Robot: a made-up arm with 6 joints. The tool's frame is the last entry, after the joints.
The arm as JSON. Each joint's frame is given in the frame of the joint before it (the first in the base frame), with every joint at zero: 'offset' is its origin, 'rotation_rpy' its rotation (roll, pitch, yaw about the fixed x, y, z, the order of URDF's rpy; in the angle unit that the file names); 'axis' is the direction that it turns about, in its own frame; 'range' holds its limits. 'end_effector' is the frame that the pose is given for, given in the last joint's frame.
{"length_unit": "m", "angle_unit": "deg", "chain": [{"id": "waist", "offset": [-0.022, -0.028, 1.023], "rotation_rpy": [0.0, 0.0, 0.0], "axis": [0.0, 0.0, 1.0], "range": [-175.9, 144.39]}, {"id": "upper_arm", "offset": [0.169, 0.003, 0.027], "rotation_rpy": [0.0, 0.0, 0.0], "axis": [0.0, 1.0, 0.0], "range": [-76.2, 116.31]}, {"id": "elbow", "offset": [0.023, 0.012, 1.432], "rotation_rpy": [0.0, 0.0, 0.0], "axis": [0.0, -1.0, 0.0], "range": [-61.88, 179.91]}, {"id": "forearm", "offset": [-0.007, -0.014, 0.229], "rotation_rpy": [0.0, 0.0, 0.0], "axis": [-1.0, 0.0, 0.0], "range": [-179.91, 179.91]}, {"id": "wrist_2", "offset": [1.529, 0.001, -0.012], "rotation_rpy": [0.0, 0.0, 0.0], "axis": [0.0, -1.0, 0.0], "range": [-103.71, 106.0]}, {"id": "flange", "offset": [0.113, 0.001, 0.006], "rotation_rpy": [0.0, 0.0, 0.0], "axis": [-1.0, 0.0, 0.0], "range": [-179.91, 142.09]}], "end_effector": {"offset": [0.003, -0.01, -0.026], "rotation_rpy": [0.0, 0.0, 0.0]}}
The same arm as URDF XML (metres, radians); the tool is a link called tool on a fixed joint. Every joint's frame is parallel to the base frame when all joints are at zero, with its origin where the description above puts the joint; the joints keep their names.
<robot name="arm">
<joint name="waist" type="revolute"><parent link="base"/><child link="link1"/><origin xyz="-0.022 -0.028 1.023" rpy="0 0 0"/><axis xyz="0 0 1"/><limit lower="-3.07" upper="2.5201"/></joint>
<joint name="upper_arm" type="revolute"><parent link="link1"/><child link="link2"/><origin xyz="0.169 0.003 0.027" rpy="0 0 0"/><axis xyz="0 1 0"/><limit lower="-1.3299" upper="2.03"/></joint>
<joint name="elbow" type="revolute"><parent link="link2"/><child link="link3"/><origin xyz="0.023 0.012 1.432" rpy="0 0 0"/><axis xyz="0 -1 0"/><limit lower="-1.08" upper="3.14"/></joint>
<joint name="forearm" type="revolute"><parent link="link3"/><child link="link4"/><origin xyz="-0.007 -0.014 0.229" rpy="0 0 0"/><axis xyz="-1 0 0"/><limit lower="-3.14" upper="3.14"/></joint>
<joint name="wrist_2" type="revolute"><parent link="link4"/><child link="link5"/><origin xyz="1.529 0.001 -0.012" rpy="0 0 0"/><axis xyz="0 -1 0"/><limit lower="-1.8101" upper="1.85"/></joint>
<joint name="flange" type="revolute"><parent link="link5"/><child link="link6"/><origin xyz="0.113 0.001 0.006" rpy="0 0 0"/><axis xyz="-1 0 0"/><limit lower="-3.14" upper="2.4799"/></joint>
<joint name="tool_fixed" type="fixed"><parent link="link6"/><child link="tool"/><origin xyz="0.003 -0.01 -0.026" rpy="0 0 0"/></joint>
<link name="base"/>
<link name="link1"/>
<link name="link2"/>
<link name="link3"/>
<link name="link4"/>
<link name="link5"/>
<link name="link6"/>
<link name="tool"/>
</robot>

